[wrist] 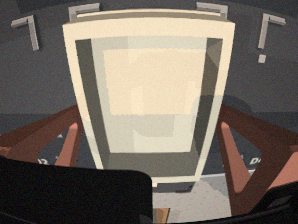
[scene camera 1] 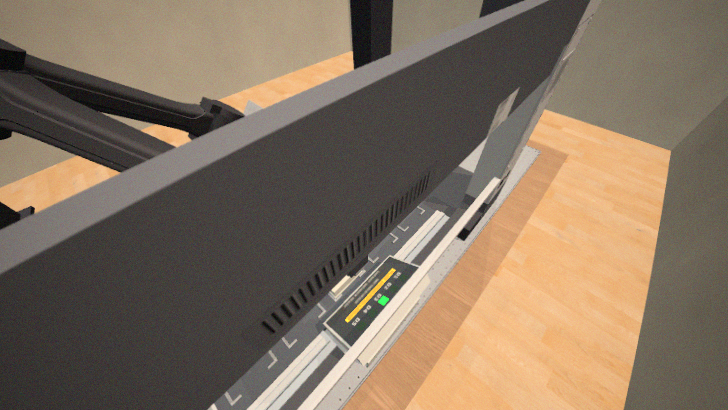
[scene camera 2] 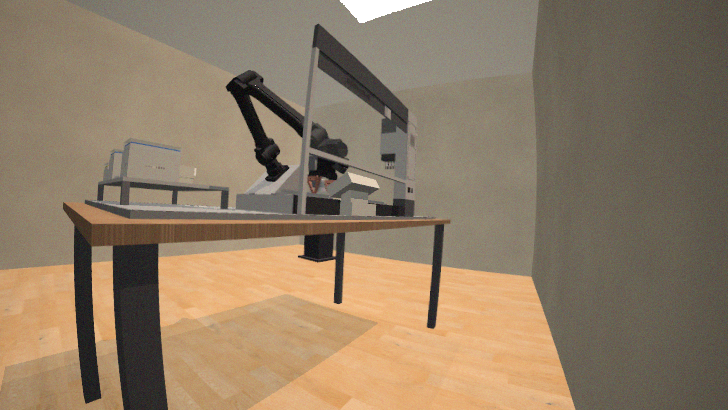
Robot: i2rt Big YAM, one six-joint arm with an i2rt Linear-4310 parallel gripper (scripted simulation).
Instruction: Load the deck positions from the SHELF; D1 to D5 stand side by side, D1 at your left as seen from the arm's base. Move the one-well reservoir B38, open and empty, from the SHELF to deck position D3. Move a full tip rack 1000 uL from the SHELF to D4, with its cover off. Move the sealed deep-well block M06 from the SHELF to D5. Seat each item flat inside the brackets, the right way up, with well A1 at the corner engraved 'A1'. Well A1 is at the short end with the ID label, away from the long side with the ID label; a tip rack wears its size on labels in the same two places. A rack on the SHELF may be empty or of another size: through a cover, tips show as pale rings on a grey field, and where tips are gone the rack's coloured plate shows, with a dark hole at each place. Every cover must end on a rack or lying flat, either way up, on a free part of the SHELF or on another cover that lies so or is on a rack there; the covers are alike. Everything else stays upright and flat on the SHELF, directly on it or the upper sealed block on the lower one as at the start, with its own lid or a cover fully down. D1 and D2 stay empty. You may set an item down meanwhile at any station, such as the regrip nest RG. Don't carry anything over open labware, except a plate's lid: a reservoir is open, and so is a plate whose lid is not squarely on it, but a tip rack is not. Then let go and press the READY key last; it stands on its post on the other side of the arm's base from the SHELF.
same spot on gantry beam: (scene camera 1: 129, 287) = (scene camera 2: 347, 55)
